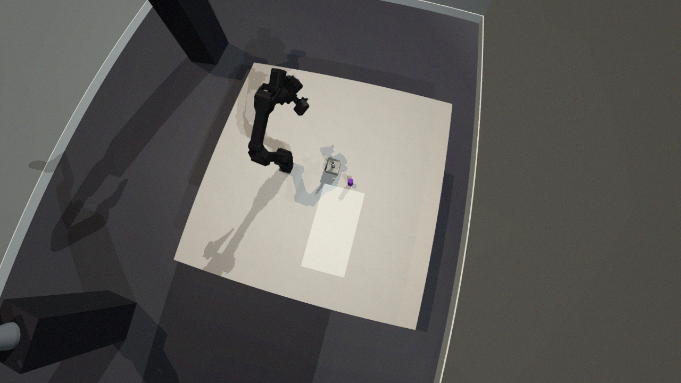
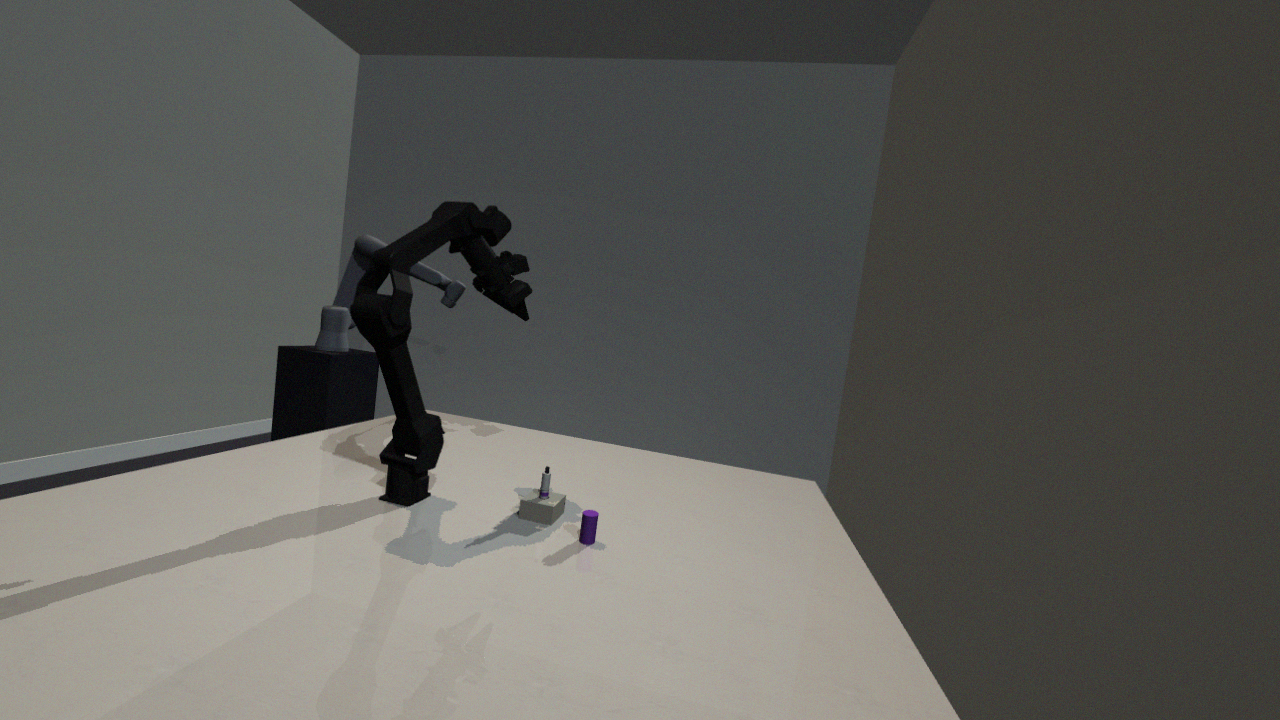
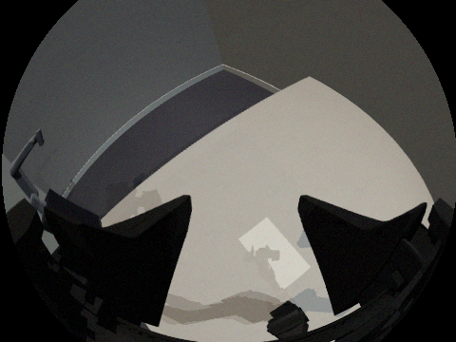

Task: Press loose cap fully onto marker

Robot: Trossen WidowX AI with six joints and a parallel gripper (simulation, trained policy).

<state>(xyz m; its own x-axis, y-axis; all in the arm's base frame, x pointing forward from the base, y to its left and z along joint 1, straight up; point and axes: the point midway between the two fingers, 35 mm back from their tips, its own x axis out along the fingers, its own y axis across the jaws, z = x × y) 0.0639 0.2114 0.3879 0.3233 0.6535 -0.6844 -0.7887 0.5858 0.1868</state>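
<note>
Right now the purple cap is 34 cm below my gripper tip, 29 cm ahead of it and 24 cm to the right of it. Round my gripper tip: marker (30 cm below, 18 cm to the right, 18 cm ahead); then holder block (35 cm below, 18 cm to the right, 18 cm ahead).
</note>
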